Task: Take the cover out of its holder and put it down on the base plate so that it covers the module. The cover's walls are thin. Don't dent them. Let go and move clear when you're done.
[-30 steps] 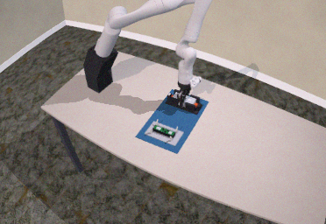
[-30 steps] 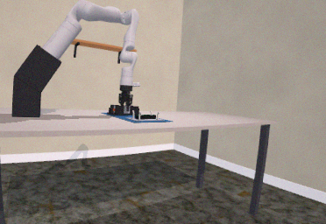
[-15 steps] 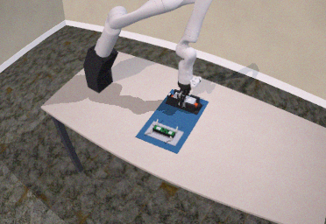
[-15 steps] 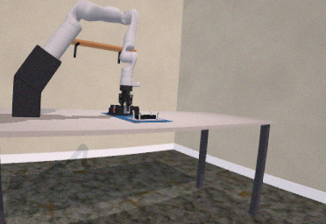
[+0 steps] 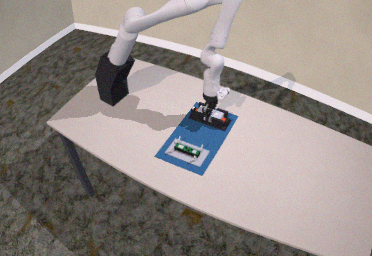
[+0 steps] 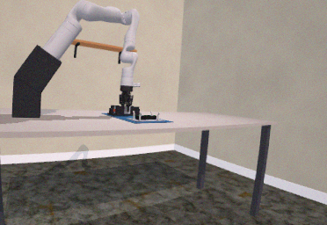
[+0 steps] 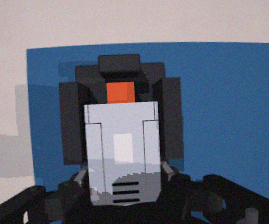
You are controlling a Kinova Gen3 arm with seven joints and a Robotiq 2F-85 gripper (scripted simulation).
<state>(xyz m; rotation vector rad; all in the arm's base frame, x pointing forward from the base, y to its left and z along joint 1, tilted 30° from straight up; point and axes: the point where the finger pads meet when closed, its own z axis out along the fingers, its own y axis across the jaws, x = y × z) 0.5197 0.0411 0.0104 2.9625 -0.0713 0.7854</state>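
The light grey cover is right at my hand.
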